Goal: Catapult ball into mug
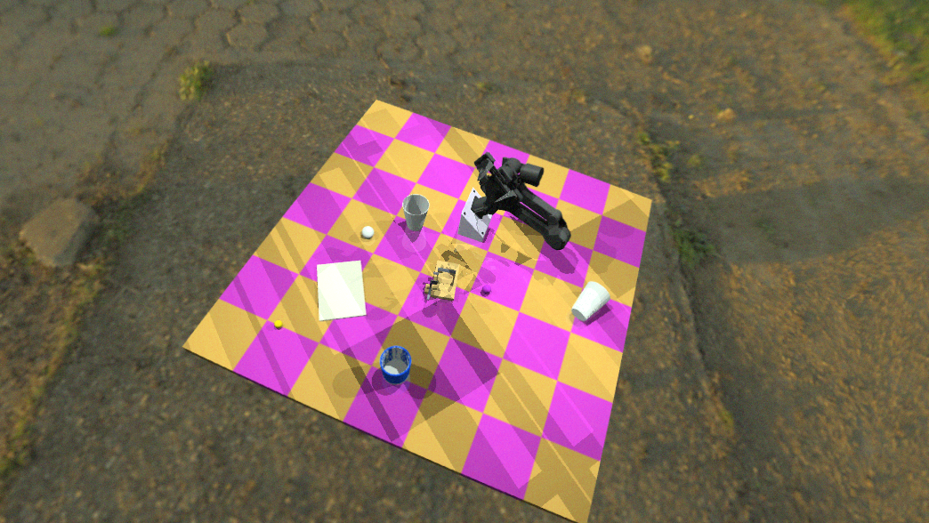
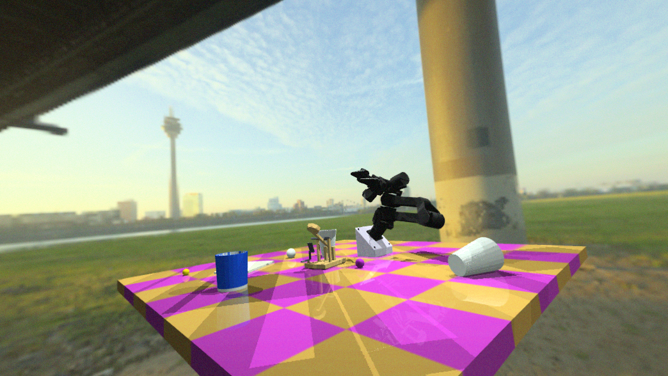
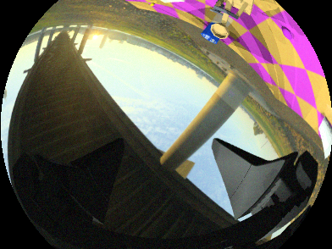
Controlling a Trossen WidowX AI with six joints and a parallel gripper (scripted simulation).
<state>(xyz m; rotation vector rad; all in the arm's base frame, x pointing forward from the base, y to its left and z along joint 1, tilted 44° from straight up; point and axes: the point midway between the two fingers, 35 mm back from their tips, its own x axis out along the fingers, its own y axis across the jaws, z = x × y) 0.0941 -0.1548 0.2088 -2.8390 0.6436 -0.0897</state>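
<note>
The wooden catapult is 27 cm below my gripper tip, 18 cm ahead of it and 7 cm to the right of it. Also, from my gripper tip: purple ball 33 cm below, 14 cm ahead, 9 cm to the left; then white ball 38 cm to the right, 32 cm below, 5 cm ahead; then white slab 39 cm to the right, 34 cm below, 29 cm ahead.
</note>
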